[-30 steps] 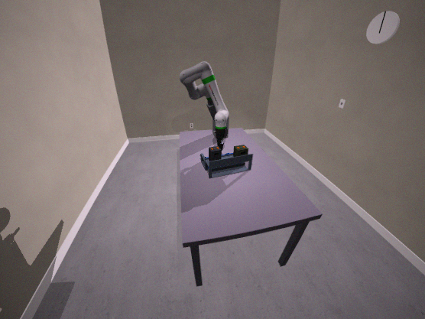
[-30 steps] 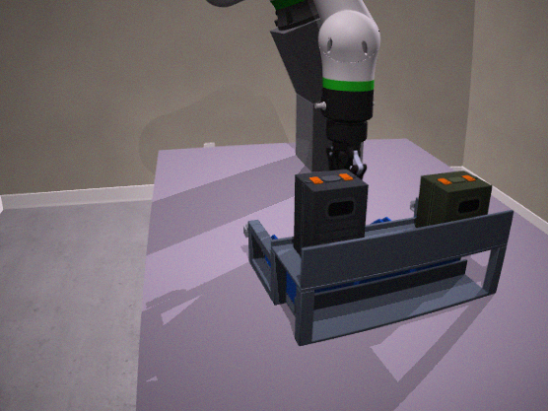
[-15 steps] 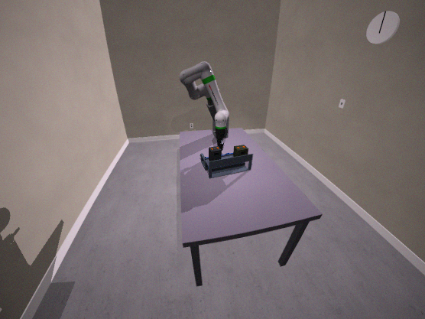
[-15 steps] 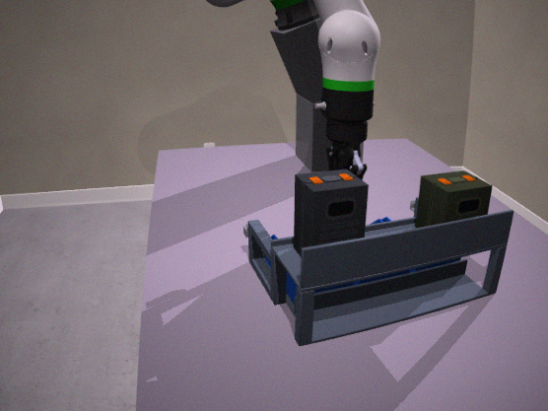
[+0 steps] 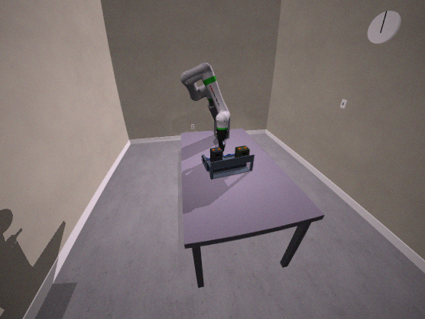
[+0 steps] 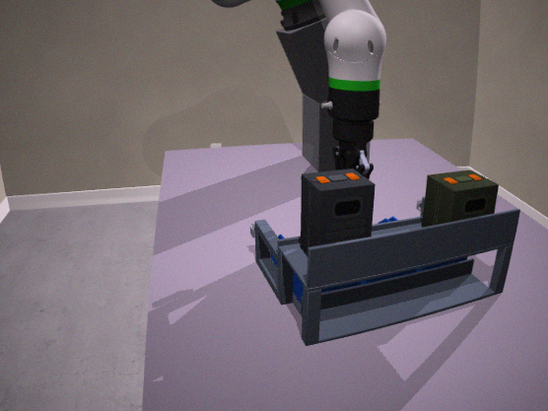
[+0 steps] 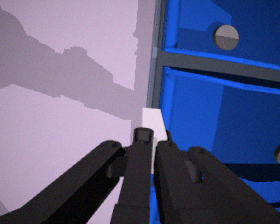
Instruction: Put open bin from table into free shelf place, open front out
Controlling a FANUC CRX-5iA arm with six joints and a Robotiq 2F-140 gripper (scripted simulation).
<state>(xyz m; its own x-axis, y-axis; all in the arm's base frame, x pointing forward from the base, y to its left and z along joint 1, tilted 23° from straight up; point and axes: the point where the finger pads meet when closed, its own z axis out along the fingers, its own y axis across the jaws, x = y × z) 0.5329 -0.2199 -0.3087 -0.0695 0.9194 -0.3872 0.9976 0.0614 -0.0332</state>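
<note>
The shelf lip is 5 cm below my hand. Round my hand: dark green box 18 cm ahead, 13 cm to the left, 9 cm above; then black box 19 cm ahead, 10 cm to the right, 10 cm above.
</note>
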